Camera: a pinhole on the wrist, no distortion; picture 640 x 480 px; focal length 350.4 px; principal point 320.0 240.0 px. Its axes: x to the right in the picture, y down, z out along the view. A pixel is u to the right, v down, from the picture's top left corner.
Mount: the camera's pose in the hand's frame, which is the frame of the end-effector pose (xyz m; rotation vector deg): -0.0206 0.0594 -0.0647 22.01 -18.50 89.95
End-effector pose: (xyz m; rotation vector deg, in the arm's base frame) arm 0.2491 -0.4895 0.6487 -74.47 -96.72 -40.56
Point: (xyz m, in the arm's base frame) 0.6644 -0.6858 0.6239
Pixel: behind the camera
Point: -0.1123 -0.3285 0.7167
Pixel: 140.7 101.7
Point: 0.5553 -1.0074 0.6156
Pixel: behind the camera
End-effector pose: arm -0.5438 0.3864 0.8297 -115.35 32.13 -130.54
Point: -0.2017 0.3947 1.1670
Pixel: 295.7 52.8
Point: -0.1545 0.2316 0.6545
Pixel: 555.8 399.6
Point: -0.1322 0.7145 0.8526
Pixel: 165.7 329.1
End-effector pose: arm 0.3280 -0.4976 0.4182 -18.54 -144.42 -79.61
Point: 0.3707 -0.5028 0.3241
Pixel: 162.9 378.9
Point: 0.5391 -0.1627 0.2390
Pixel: 539.4 461.2
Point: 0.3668 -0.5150 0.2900
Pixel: 125.0 380.9
